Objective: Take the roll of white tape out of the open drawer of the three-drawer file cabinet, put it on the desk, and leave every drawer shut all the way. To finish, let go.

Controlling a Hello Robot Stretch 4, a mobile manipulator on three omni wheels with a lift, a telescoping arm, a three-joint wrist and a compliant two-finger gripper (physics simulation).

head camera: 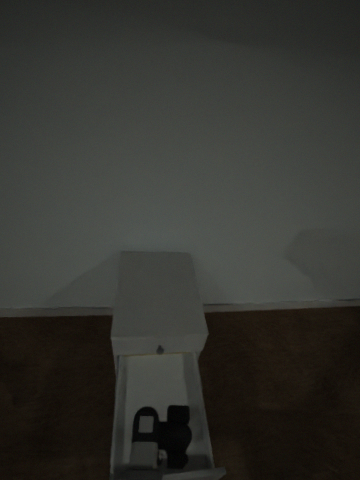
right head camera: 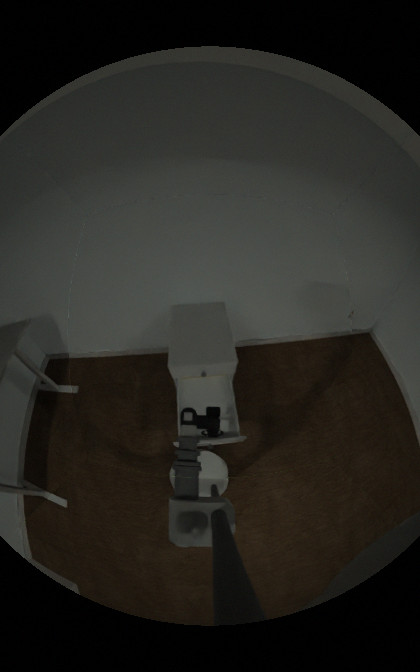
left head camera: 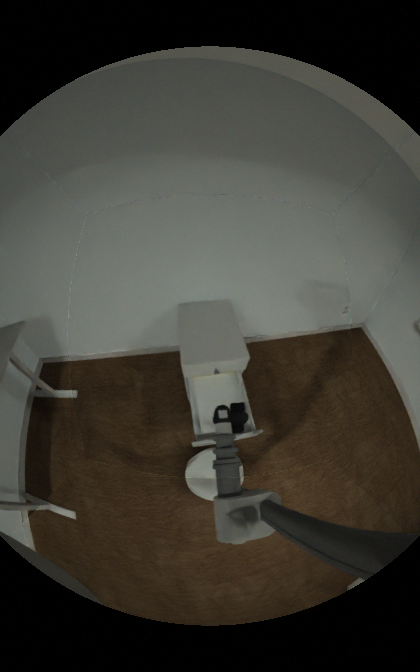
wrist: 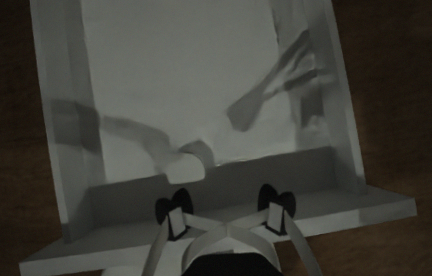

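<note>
The white file cabinet stands against the wall with its top drawer front shut. The drawer below is open; I cannot tell whether it is the middle or bottom one. The pale roll of tape lies inside, close to the drawer's front wall, and is hidden in the head views. My gripper is open and empty, its fingers apart over the drawer's front edge in the wrist view. The tape shows just beyond the left finger. In the head views my wrist covers the fingers.
Part of a white desk with splayed legs stands at the far left. A round white object is below my arm, in front of the drawer. Shadows fall across the drawer's floor.
</note>
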